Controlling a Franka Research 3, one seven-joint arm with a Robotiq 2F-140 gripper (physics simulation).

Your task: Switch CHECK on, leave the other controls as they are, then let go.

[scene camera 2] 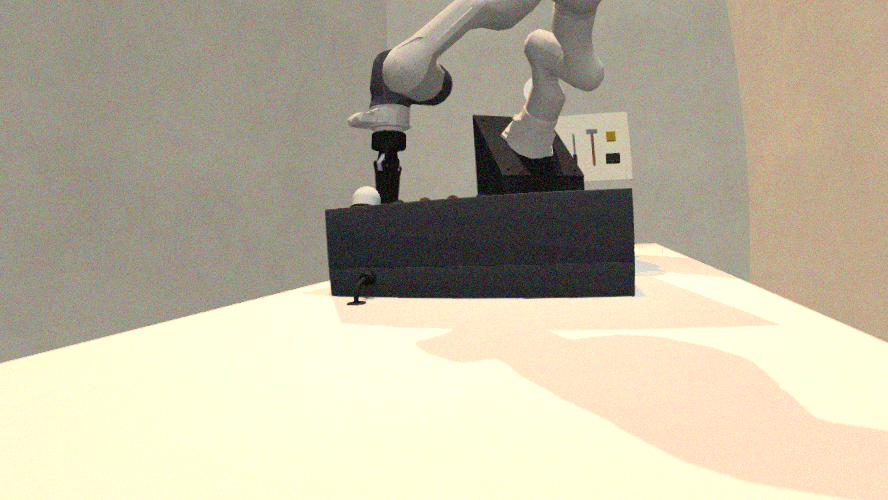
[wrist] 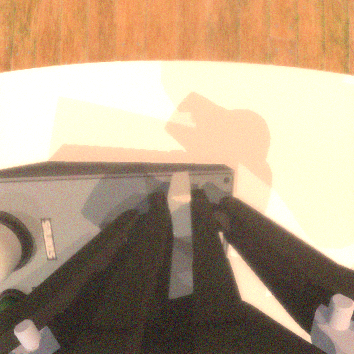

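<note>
The control box point(scene camera 2: 484, 242) point(wrist: 65, 200) is dark at the side facing scene camera 2 and has a grey top panel in the wrist view. My gripper point(scene camera 2: 389, 200) point(wrist: 182, 185) is shut and empty, pointing down at the panel near one end, behind the white dome in scene camera 2. I cannot tell whether the fingertips touch anything. No label reading CHECK can be made out, and the fingers cover much of the panel. A green round part point(scene camera 2: 399, 200) point(wrist: 7, 302) is partly visible beside the gripper.
A white dome point(scene camera 2: 366, 195) point(wrist: 7, 248) stands on the panel beside a small blurred label point(wrist: 48, 239). Low yellowish knobs point(scene camera 2: 425, 200) point(scene camera 2: 452, 197) rise farther along. A black cable point(scene camera 2: 358, 290) leaves the box's side. The black wedge-shaped mount point(scene camera 2: 494, 149) stands behind the box.
</note>
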